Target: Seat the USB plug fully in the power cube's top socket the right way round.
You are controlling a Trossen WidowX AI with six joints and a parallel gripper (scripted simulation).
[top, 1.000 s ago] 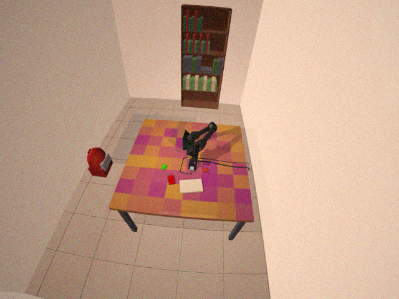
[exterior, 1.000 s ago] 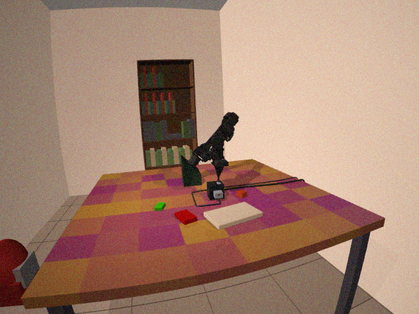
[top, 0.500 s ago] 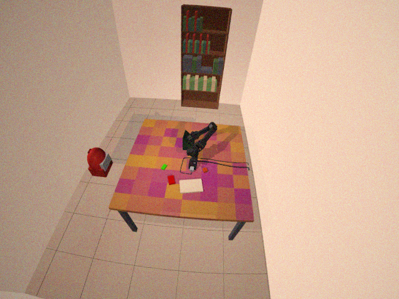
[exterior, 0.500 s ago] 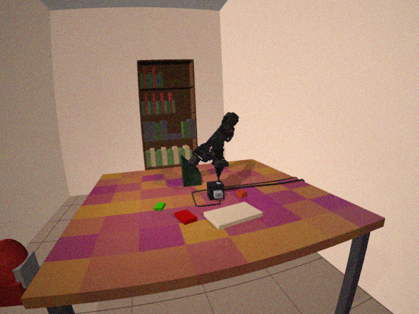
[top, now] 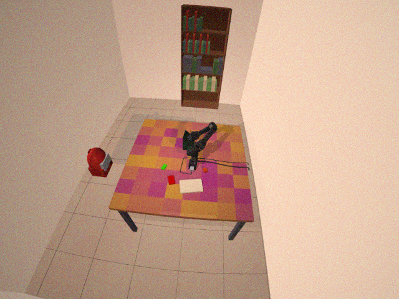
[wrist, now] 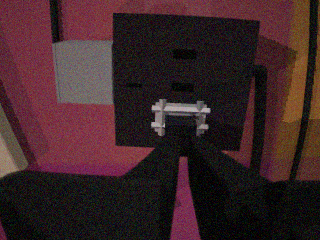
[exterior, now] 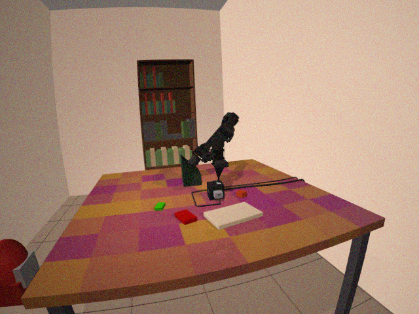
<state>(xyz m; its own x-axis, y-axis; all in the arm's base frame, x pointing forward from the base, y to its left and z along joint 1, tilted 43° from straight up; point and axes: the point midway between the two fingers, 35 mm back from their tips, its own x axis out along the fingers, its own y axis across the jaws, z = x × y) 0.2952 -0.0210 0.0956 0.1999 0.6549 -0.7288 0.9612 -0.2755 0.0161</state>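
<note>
My gripper tip is now 20 mm above the dark USB plug. The rest, counted from my gripper tip: orange block: 110 mm to the left, 90 mm below, 60 mm ahead; red block: 230 mm to the right, 170 mm ahead, 100 mm below; white slab: 240 mm ahead, 100 mm below, 40 mm to the right.
</note>
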